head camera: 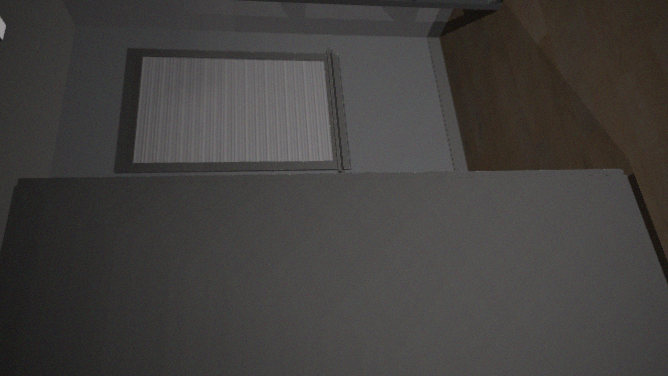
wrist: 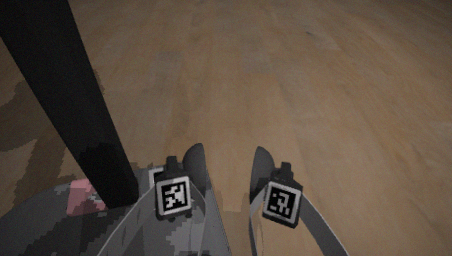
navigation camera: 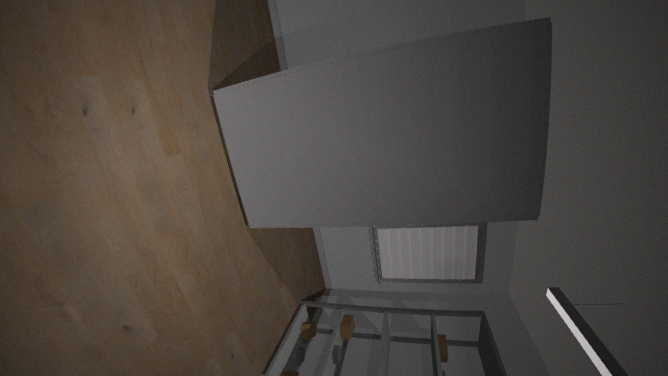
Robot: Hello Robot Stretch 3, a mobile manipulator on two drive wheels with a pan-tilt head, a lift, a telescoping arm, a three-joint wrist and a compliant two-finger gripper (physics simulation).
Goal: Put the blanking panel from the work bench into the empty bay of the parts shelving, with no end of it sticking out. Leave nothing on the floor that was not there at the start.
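Frame: origin at the robot's base, x right, y ahead, z up, level; centimetres.
Seen in the pictures: gripper, fingertip midpoint: (wrist: 228, 164).
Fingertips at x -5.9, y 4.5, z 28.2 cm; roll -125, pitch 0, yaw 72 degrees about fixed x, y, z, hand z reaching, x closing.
A point is followed by its place in that frame.
The parts shelving (navigation camera: 489, 345) {y 104.0, x 227.4, z 187.3 cm} shows in part at the bottom of the navigation view, turned sideways, with its lower part cut off by the frame. Brown boxes (navigation camera: 347, 327) {y 110.6, x 226.6, z 61.5 cm} (navigation camera: 308, 329) {y 108.6, x 238.0, z 16.5 cm} (navigation camera: 443, 348) {y 107.5, x 247.4, z 151.4 cm} stand in some of its bays. Part of a bay beside the middle shelf board (navigation camera: 386, 340) {y 105.8, x 235.6, z 99.1 cm} shows no box, but the cut-off makes it unclear which bay is empty. A thin edge of the shelving also shows at the top of the head view. The blanking panel and the work bench do not show in these views. My gripper (wrist: 228, 164) {y 4.5, x -5.9, z 28.2 cm} is open and empty above the wooden floor.
A large grey upright slab (head camera: 330, 270) {y 127.6, x 70.2, z 110.8 cm} (navigation camera: 390, 135) {y 133.9, x 45.6, z 118.0 cm} stands before the wall. A window with a pale blind (head camera: 235, 110) {y 211.7, x 231.5, z 144.1 cm} (navigation camera: 427, 252) {y 212.1, x 230.4, z 144.5 cm} is beyond it. A ceiling lamp (navigation camera: 575, 327) {y 75.6, x 136.8, z 207.8 cm} shows at lower right. My base (wrist: 30, 230) {y -17.2, x -10.6, z 16.0 cm} and a black post (wrist: 65, 90) show in the wrist view.
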